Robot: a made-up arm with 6 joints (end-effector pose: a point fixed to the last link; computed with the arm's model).
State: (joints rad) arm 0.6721 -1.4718 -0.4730 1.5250 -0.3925 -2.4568
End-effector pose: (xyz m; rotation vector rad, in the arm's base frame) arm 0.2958 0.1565 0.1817 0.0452 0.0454 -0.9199
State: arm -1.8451 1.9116 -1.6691 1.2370 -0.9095 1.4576
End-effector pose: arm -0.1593 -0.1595 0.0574 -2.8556 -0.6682 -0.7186
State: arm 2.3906 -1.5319 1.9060 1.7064 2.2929 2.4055
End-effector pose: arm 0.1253 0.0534 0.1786 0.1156 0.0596 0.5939
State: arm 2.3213 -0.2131 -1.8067 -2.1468 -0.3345 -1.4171
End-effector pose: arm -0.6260 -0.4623 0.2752 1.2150 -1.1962 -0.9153
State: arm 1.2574 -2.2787 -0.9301 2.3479 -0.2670 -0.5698
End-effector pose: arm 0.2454 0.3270 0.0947 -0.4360 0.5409 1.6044
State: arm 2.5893 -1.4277 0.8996 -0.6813 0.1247 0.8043
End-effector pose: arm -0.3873 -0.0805 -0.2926 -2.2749 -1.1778 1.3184
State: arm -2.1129 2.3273 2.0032 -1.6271 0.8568 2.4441
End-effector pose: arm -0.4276 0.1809 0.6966 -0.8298 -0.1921 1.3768
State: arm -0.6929 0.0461 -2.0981 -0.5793 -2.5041 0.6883
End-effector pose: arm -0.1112 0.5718 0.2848 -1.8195 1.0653 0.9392
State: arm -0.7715 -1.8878 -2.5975 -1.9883 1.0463 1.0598
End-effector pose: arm 0.0609 0.0067 -0.5259 1.7650 2.3337 0.0273
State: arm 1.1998 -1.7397 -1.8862 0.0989 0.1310 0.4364
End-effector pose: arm -0.0828 -0.2765 -0.0657 0.5036 1.8074 -2.1390
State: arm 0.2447 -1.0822 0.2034 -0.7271 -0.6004 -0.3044
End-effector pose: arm 0.0672 0.5591 -0.1135 -1.8087 0.2784 0.3410
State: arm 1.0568 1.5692 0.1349 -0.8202 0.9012 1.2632
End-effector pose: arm 0.2426 0.0070 0.7853 0.7563 0.3334 1.4741
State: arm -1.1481 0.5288 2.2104 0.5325 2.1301 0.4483
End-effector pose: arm 0.3217 0.0760 -0.0528 -0.0499 2.7930 -1.1597
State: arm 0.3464 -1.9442 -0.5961 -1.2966 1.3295 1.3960
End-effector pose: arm 0.1452 -0.0788 -0.5124 2.7350 1.2335 -0.2466
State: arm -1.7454 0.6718 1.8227 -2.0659 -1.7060 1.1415
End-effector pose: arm 0.7486 -0.1576 0.5167 -1.1886 -0.5919 -2.8358
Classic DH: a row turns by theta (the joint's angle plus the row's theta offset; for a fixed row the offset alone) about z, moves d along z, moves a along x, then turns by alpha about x. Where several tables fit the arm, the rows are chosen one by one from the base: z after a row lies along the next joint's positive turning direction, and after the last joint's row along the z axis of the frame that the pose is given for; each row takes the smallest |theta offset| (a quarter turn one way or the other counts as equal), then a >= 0, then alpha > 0; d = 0 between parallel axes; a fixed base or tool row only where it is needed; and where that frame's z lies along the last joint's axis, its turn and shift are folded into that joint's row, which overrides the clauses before.
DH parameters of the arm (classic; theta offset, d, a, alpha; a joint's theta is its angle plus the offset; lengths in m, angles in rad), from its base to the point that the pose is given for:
joint 1: 1.5708 0.18 0.02 1.5708
joint 2: 1.5708 0.03 0.03 1.5708
joint 3: 0 0.35 -0.03 -1.5708
joint 4: 1.5708 0.19 0.12 -1.5708
joint 5: 1.1071 0 0.0894 3.1416
joint 6: 1.2178 0 -0.0906 0
tool (fixed): 1.4601 0.35 0 0

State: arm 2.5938 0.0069 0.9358 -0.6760 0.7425 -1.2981
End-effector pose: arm -0.5978 -0.2084 0.2526 -0.2451 -1.0926 0.8145
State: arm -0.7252 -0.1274 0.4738 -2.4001 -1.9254 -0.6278
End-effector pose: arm 0.5357 0.4575 -0.1105 -1.1274 2.3149 0.7935
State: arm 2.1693 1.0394 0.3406 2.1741 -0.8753 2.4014
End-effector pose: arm -0.4830 -0.2652 0.1351 2.7478 -1.1929 0.2071
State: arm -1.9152 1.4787 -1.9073 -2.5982 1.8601 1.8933
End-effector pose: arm -0.3284 -0.2179 0.6872 -0.3491 -1.2234 2.1907
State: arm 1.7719 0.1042 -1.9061 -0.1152 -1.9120 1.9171
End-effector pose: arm -0.0601 -0.4222 0.4118 1.6709 0.9977 -0.6673
